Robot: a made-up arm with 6 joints.
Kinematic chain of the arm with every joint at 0, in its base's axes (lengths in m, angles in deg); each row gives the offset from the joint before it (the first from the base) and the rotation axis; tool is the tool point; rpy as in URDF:
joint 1: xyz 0 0.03 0.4 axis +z
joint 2: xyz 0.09 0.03 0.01 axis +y
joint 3: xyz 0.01 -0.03 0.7 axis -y
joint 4: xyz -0.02 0 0.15 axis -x
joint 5: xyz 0.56 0 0.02 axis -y
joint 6: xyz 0.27 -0.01 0 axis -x
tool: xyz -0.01 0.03 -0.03 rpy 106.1 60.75 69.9
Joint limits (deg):
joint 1: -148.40..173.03
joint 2: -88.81..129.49
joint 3: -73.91..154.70
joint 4: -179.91..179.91
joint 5: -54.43..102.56
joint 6: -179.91..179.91
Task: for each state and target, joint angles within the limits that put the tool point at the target. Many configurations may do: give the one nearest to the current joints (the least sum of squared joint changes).
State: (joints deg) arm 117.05 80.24 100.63 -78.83 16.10 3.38
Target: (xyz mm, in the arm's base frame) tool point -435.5 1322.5 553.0
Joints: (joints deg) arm 113.52 117.27 139.08 -77.06 30.07 0.93
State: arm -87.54 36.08 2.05 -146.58 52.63 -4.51
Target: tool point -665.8 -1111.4 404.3
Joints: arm -114.75 55.41 21.25 -139.72 41.14 -4.03
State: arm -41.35 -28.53 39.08 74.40 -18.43 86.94
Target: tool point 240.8 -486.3 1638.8
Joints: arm -52.40 -8.78 23.74 71.86 -24.83 85.82
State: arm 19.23 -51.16 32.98 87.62 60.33 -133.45
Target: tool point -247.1 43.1 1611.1
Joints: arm 45.81 -46.77 13.35 95.58 29.96 -130.96
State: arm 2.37 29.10 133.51 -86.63 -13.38 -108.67
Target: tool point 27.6 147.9 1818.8
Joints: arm 12.39 16.99 114.54 -85.94 -37.56 -107.03
